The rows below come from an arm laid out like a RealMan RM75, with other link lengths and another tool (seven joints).
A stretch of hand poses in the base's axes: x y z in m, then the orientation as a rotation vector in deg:
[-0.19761, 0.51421, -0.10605, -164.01, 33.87, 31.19]
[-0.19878, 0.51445, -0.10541, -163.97, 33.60, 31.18]
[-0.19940, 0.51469, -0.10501, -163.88, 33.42, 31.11]
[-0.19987, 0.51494, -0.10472, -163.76, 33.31, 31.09]
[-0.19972, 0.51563, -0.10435, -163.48, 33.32, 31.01]
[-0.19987, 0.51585, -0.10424, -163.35, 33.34, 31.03]
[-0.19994, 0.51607, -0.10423, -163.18, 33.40, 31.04]
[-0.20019, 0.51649, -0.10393, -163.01, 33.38, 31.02]
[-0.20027, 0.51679, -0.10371, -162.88, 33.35, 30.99]
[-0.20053, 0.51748, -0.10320, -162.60, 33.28, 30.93]
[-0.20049, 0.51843, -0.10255, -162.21, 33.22, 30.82]
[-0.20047, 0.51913, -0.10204, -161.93, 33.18, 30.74]
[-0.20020, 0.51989, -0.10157, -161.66, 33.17, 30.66]
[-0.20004, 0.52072, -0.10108, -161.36, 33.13, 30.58]
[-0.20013, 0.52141, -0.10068, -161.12, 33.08, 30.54]
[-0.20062, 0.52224, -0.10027, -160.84, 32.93, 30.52]
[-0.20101, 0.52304, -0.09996, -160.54, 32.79, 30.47]
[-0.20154, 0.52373, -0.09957, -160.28, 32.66, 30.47]
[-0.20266, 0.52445, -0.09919, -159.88, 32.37, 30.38]
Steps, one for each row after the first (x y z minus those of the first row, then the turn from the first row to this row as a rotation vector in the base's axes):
[-0.00117, 0.00024, 0.00064, 0.12, -0.03, 0.15]
[-0.00179, 0.00048, 0.00104, 0.26, -0.10, 0.23]
[-0.00226, 0.00073, 0.00133, 0.41, -0.13, 0.26]
[-0.00211, 0.00142, 0.00170, 0.67, -0.20, 0.16]
[-0.00226, 0.00164, 0.00181, 0.78, -0.20, 0.11]
[-0.00233, 0.00186, 0.00182, 0.92, -0.19, 0.03]
[-0.00258, 0.00228, 0.00212, 1.09, -0.22, -0.01]
[-0.00266, 0.00258, 0.00234, 1.22, -0.25, -0.04]
[-0.00292, 0.00327, 0.00285, 1.50, -0.31, -0.08]
[-0.00288, 0.00422, 0.00350, 1.89, -0.42, -0.17]
[-0.00286, 0.00492, 0.00401, 2.16, -0.49, -0.24]
[-0.00259, 0.00568, 0.00448, 2.42, -0.56, -0.32]
[-0.00243, 0.00651, 0.00497, 2.71, -0.64, -0.39]
[-0.00252, 0.00720, 0.00537, 2.95, -0.68, -0.44]
[-0.00301, 0.00803, 0.00578, 3.26, -0.73, -0.43]
[-0.00340, 0.00883, 0.00609, 3.58, -0.79, -0.44]
[-0.00393, 0.00952, 0.00648, 3.86, -0.82, -0.44]
[-0.00505, 0.01024, 0.00686, 4.33, -0.93, -0.38]

